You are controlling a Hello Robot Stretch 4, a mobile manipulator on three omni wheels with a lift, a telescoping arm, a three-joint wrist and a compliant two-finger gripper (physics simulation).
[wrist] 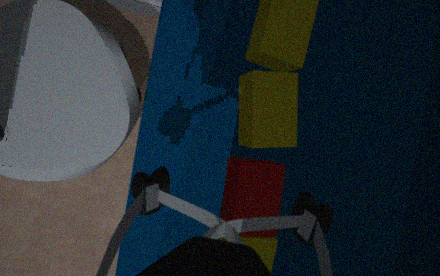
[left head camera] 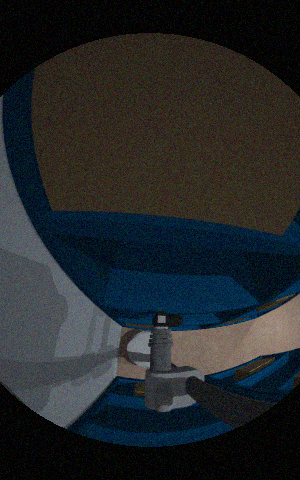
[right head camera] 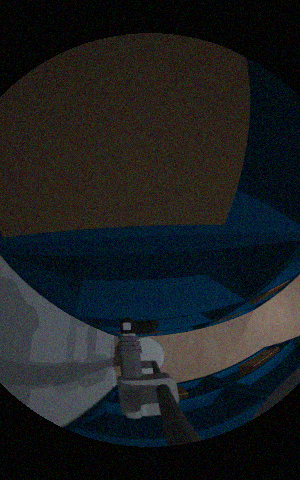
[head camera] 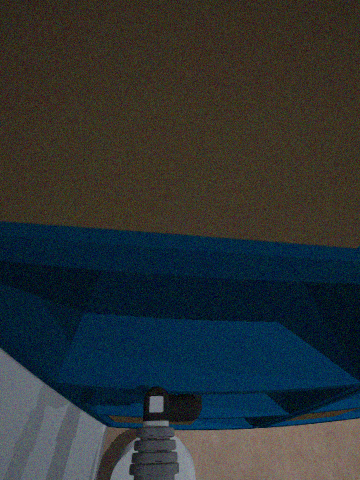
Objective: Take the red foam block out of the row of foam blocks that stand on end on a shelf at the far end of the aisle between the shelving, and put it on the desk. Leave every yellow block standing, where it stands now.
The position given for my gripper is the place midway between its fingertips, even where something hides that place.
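From the wrist view I can see my gripper (wrist: 230,195), and there's a red foam block (wrist: 253,188) in that same view.
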